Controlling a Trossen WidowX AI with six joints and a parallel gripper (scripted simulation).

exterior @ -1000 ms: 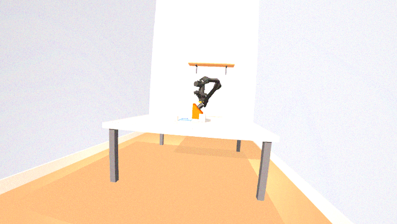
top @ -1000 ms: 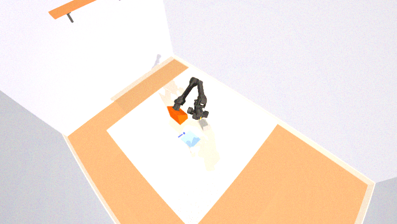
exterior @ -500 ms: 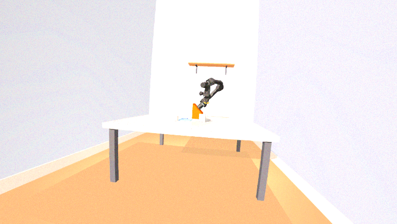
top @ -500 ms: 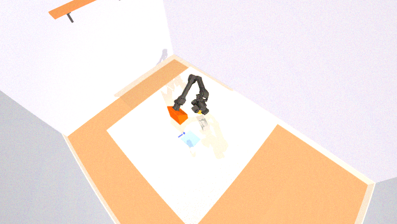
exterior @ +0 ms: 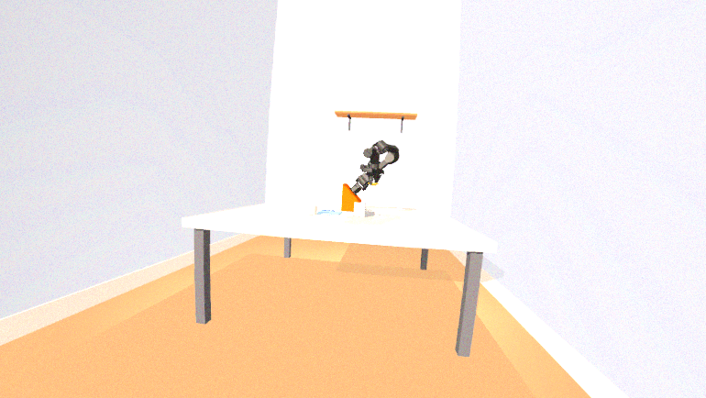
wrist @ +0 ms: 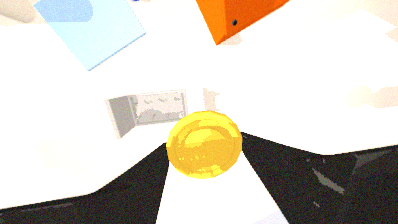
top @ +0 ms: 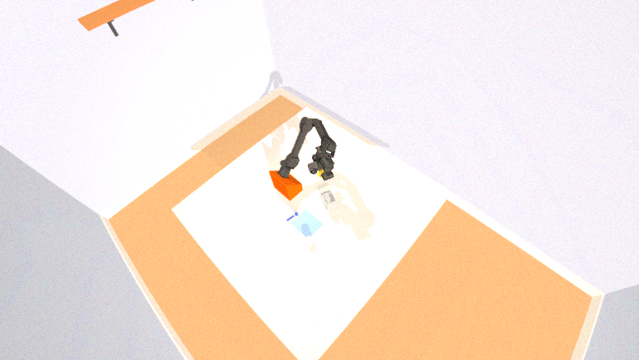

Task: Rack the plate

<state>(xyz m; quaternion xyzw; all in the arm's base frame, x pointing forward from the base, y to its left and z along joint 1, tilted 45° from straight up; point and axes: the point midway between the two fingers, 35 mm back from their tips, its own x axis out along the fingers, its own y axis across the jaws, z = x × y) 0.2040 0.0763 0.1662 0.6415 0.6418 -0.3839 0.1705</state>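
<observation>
Right now my gripper tip is 16 cm above the dish rack, 8 cm short of it and 3 cm to the left of it. From my gripper tip the other things lie so: blue utensil (26 cm to the right, 18 cm below, 2 cm ahead); yellow plate (1 cm above).
</observation>
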